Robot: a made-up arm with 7 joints.
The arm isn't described. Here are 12 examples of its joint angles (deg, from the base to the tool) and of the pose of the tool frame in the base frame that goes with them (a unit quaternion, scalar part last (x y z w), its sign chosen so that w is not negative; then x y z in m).
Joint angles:
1: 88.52 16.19 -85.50 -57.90 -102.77 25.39 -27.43
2: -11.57 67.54 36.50 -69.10 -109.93 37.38 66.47
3: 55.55 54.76 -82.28 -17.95 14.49 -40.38 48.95
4: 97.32 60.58 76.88 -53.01 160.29 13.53 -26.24
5: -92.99 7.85 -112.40 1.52 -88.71 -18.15 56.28
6: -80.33 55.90 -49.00 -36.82 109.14 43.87 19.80
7: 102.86 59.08 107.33 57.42 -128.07 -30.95 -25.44
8: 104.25 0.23 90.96 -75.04 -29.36 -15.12 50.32
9: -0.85 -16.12 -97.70 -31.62 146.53 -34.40 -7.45
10: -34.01 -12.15 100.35 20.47 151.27 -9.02 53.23
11: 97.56 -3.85 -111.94 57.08 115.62 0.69 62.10
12: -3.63 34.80 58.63 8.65 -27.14 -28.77 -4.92
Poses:
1: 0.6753 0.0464 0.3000 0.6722 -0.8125 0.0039 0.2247
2: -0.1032 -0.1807 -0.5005 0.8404 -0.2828 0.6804 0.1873
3: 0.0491 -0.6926 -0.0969 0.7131 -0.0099 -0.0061 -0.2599
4: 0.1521 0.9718 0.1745 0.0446 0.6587 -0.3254 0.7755
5: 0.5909 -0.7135 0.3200 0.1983 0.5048 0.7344 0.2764
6: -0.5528 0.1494 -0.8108 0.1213 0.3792 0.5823 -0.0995
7: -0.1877 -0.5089 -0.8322 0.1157 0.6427 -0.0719 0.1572
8: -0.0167 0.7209 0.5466 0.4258 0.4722 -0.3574 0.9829
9: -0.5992 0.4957 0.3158 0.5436 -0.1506 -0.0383 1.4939
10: 0.1339 -0.9110 0.3866 0.0529 0.9236 0.2141 0.5488
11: -0.2045 0.0656 0.3663 0.9054 -0.6408 -0.3270 0.8999
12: -0.5876 -0.0508 0.8057 0.0540 0.5274 0.0750 1.1657
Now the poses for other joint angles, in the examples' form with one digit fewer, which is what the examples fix.
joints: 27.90 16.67 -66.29 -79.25 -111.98 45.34 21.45
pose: 0.855 0.309 0.324 0.262 -0.604 -0.461 0.292
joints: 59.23 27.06 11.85 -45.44 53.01 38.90 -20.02
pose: -0.355 -0.726 -0.567 0.157 0.366 -0.487 0.074
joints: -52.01 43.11 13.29 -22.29 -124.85 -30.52 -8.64
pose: 0.029 0.223 -0.958 0.176 0.847 0.486 0.482
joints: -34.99 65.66 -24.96 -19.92 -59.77 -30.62 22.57
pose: 0.412 -0.289 -0.585 0.636 0.130 0.808 0.409
